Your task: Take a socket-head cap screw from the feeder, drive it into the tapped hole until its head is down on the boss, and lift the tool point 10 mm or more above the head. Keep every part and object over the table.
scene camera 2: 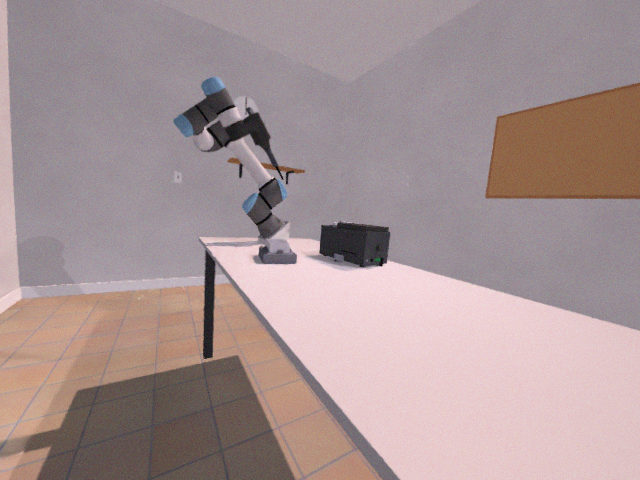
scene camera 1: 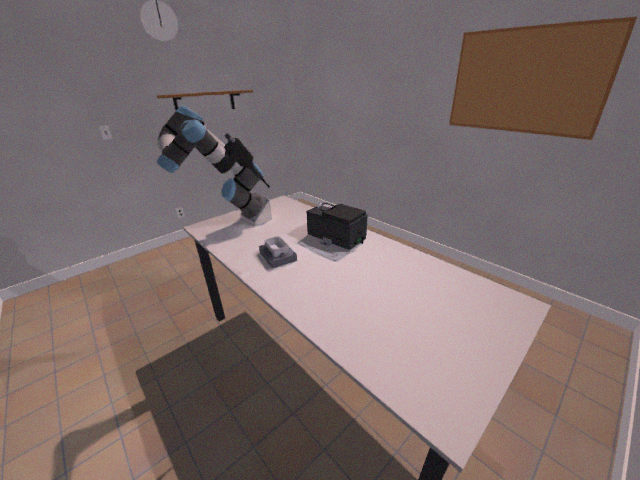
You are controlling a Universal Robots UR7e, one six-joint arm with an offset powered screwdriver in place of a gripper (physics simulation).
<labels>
The same spot on a black box-shaped feeder: [scene camera 2: 331,242] is [scene camera 1: 318,227].
</labels>
